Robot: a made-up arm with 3 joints.
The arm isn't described. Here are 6 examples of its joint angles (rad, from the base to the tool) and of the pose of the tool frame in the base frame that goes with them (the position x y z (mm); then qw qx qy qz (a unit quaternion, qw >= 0)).
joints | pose
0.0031 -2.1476 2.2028 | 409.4 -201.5 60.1 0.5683 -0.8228 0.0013 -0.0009
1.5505 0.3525 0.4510 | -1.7 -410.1 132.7 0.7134 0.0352 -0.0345 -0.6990
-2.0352 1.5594 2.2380 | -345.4 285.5 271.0 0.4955 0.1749 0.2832 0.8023
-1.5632 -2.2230 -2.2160 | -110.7 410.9 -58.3 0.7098 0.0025 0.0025 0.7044
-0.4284 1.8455 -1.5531 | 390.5 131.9 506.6 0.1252 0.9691 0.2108 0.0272
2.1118 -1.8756 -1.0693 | -75.2 -433.1 63.4 0.4530 0.1932 -0.3415 -0.8006
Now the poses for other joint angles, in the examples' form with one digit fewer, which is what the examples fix.
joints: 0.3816 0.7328 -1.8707
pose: 275 -415 404 0.261 -0.947 0.183 -0.050
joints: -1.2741 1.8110 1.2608
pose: 96 399 121 0.774 -0.218 -0.162 0.572
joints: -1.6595 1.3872 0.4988
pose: 52 416 145 0.610 -0.290 -0.317 0.666
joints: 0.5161 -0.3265 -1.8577
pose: 199 -481 95 0.697 -0.670 0.177 -0.184
